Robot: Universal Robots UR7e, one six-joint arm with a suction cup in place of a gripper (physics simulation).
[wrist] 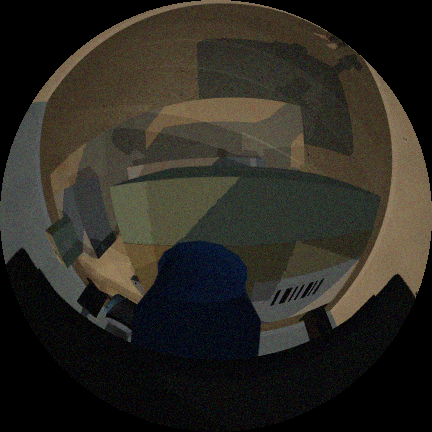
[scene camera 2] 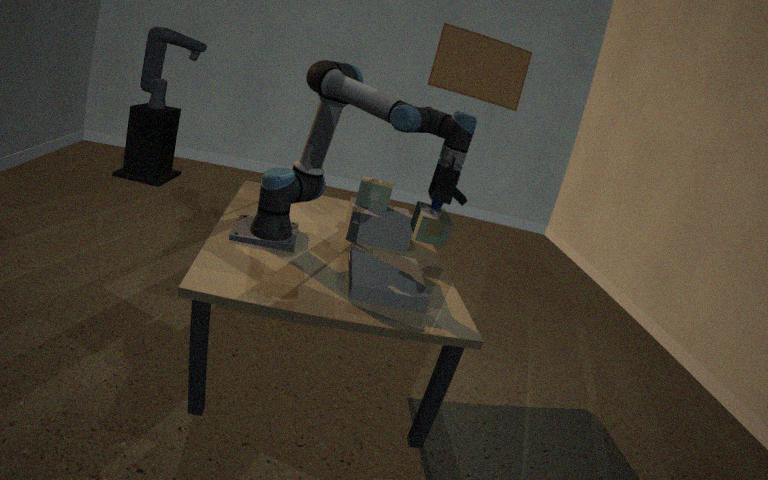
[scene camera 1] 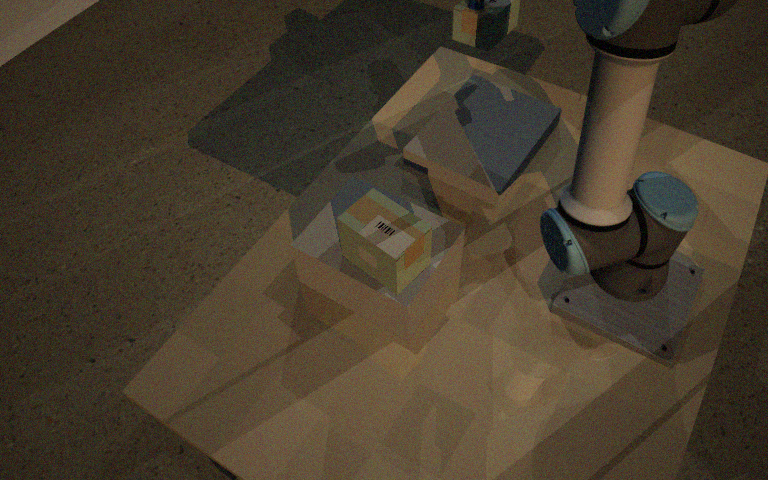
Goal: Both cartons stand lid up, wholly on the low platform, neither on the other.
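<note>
My gripper, a blue suction cup, is on the top face of a green and yellow carton and holds it in the air. A barcode label shows on that top face in the wrist view. The low platform has a grey-blue top; the held carton is above its level, and in scene camera 1 appears past its far edge. The second carton stands on the taller platform, label face up.
The taller platform is a box beside the low one on the wooden table. The arm's base plate is bolted to the table. Another arm on a black pedestal stands far behind.
</note>
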